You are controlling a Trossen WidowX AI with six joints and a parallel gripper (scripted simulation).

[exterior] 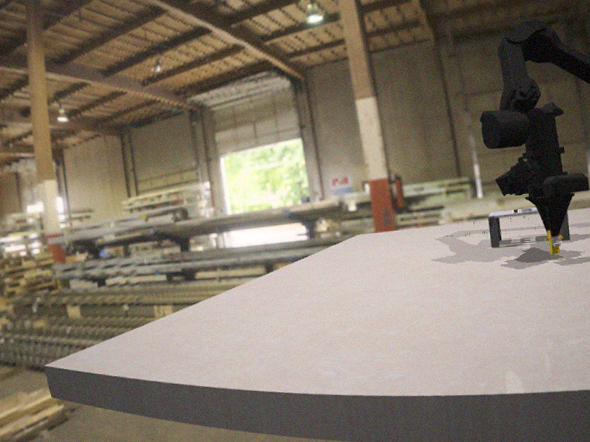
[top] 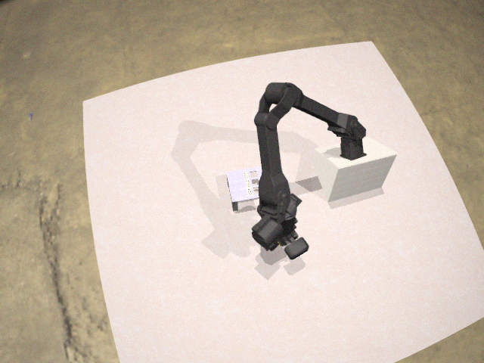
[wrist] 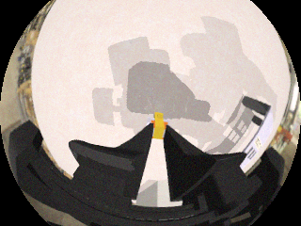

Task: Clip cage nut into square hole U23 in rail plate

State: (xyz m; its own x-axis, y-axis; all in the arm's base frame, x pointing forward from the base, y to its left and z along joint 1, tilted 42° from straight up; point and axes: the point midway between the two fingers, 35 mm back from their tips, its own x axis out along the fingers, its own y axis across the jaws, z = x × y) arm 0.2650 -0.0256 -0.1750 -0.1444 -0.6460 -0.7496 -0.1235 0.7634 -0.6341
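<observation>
Now: the label 20 mm ahead of my gripper tip, 200 mm to the right of it and 30 mm above it. The rest, counted from my gripper tip: cage nut: 10 mm below.
</observation>
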